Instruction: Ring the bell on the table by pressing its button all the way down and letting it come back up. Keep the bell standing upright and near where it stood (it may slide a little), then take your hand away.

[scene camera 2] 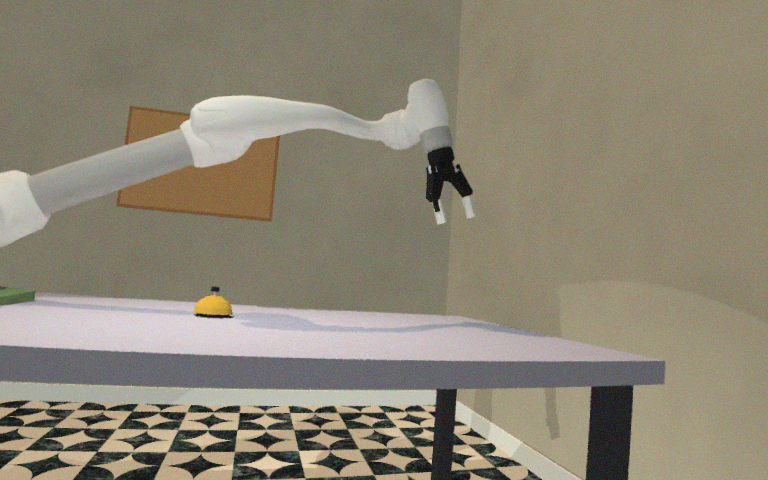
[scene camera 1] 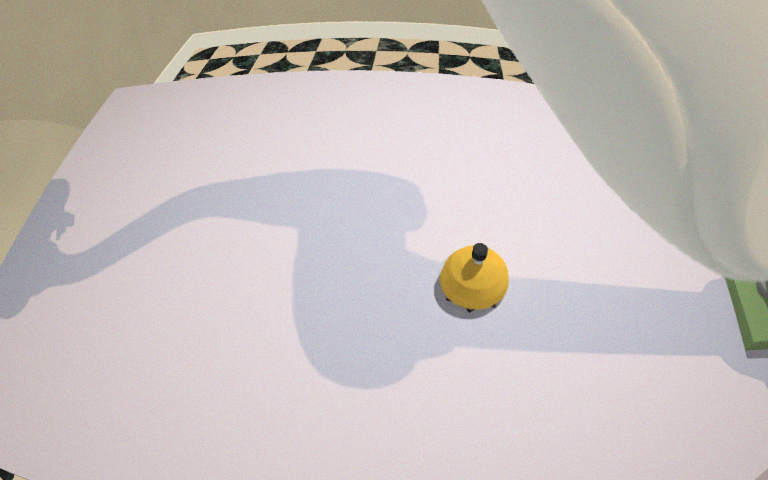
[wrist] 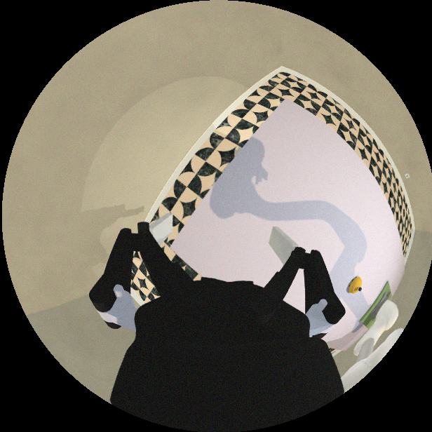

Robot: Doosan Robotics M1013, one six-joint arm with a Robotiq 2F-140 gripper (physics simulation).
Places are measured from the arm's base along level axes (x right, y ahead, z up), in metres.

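Pixels of known places: gripper, fingertip midpoint: [scene camera 2: 457,220].
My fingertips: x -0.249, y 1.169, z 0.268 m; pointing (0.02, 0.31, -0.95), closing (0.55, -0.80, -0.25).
Ahead of a thing's pixels: the offset from my fingertips to its top centre.
The yellow dome bell @(dy -0.623, dx +0.154, dz -0.228 m) [scene camera 1: 474,283] [scene camera 2: 213,306] [wrist: 355,284] stands upright on the pale table [scene camera 1: 226,407] [scene camera 2: 339,373] [wrist: 320,150]. Its black button @(dy -0.623, dx +0.154, dz -0.228 m) [scene camera 1: 479,251] [scene camera 2: 214,289] [wrist: 360,289] stands up on top of a short stem. My gripper [scene camera 2: 454,216] [wrist: 222,229] is open and empty, with its fingers pointing down and slightly outward. It is high above the table and well to the right of the bell in scene camera 2, far from the button. The gripper does not show in scene camera 1.
A green object [scene camera 1: 756,322] [scene camera 2: 15,295] [wrist: 376,305] lies on the table, on the side of the bell toward the arm's base. The white arm [scene camera 1: 640,113] [scene camera 2: 271,116] reaches over the table. An orange-brown board [scene camera 2: 226,186] hangs on the wall behind.
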